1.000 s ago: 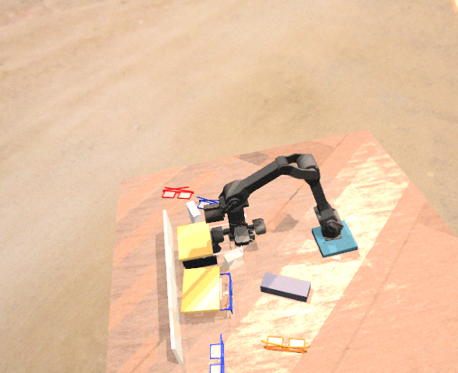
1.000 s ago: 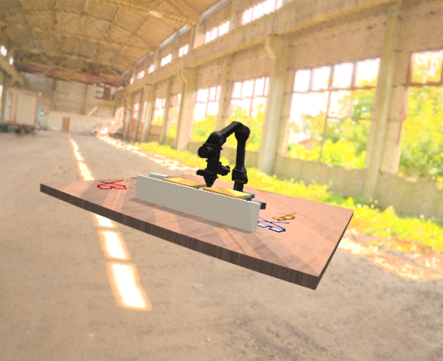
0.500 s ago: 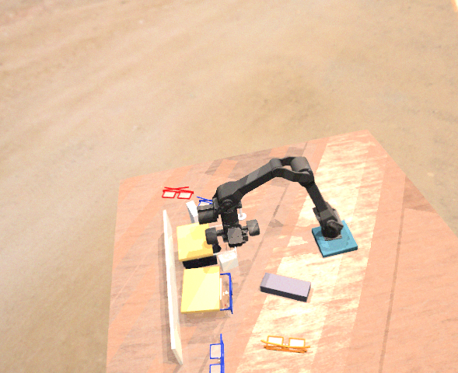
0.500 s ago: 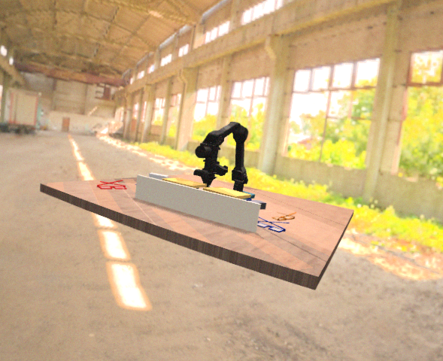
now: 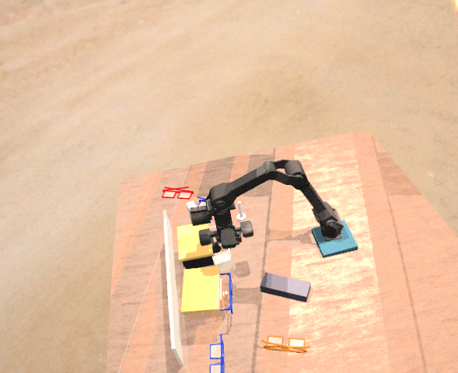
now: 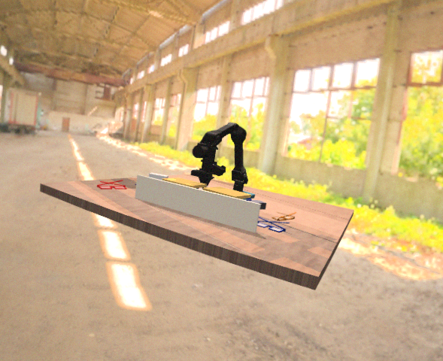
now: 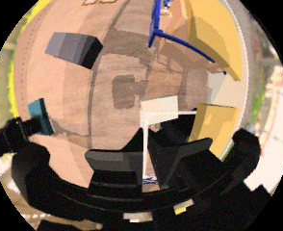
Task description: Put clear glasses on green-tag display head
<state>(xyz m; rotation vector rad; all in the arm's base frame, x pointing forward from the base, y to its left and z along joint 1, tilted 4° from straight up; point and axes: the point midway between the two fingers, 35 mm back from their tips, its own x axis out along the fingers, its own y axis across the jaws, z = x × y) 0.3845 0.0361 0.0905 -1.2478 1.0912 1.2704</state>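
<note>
Right now my gripper tip is 3 cm short of the white cube, 3 cm to the right of it and 4 cm above it. The rest, counted from my gripper tip: long white panel: 21 cm ahead, 9 cm to the left, 1 cm below; then yellow head: 7 cm ahead, 19 cm to the left, 1 cm below; then white peg: 6 cm behind, 22 cm to the right, 4 cm below.
</note>
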